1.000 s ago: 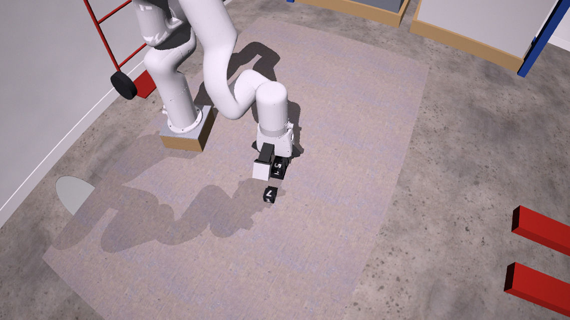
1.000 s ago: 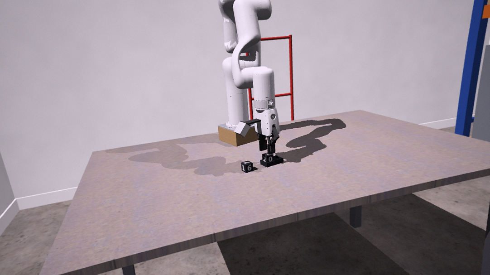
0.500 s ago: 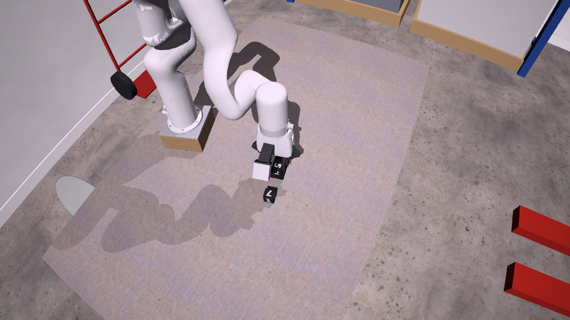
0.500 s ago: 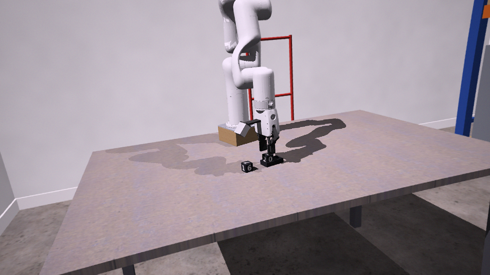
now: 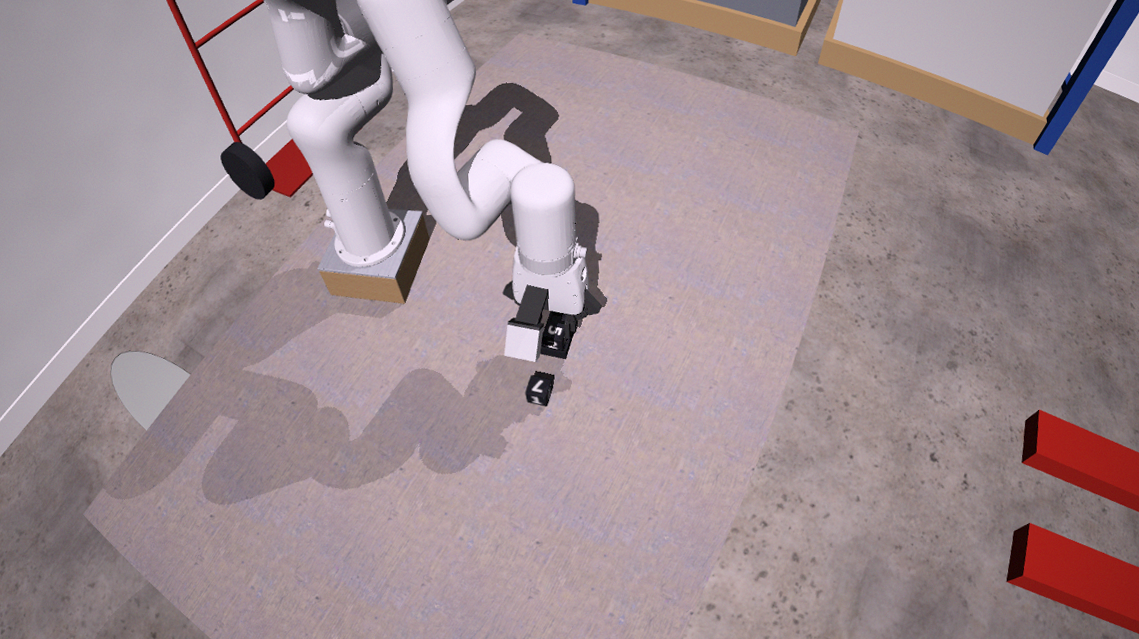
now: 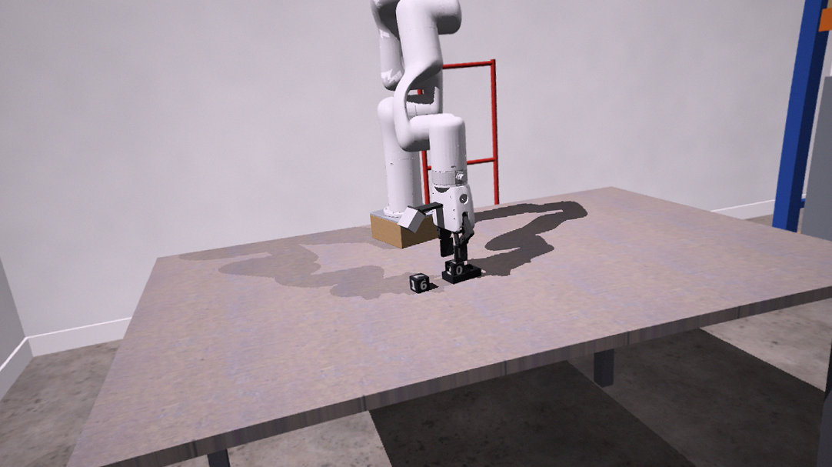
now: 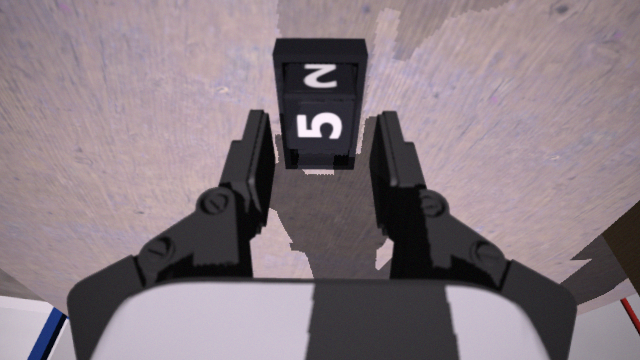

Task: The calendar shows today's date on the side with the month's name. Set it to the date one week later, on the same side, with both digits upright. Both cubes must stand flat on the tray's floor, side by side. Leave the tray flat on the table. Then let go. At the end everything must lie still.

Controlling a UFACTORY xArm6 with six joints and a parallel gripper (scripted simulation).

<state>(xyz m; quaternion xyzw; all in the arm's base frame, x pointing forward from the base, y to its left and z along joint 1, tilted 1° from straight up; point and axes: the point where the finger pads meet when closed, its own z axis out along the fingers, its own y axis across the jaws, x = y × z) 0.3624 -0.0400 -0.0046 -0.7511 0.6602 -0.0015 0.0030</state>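
The black tray lies 2 cm to the left of my hand and 6 cm below it.
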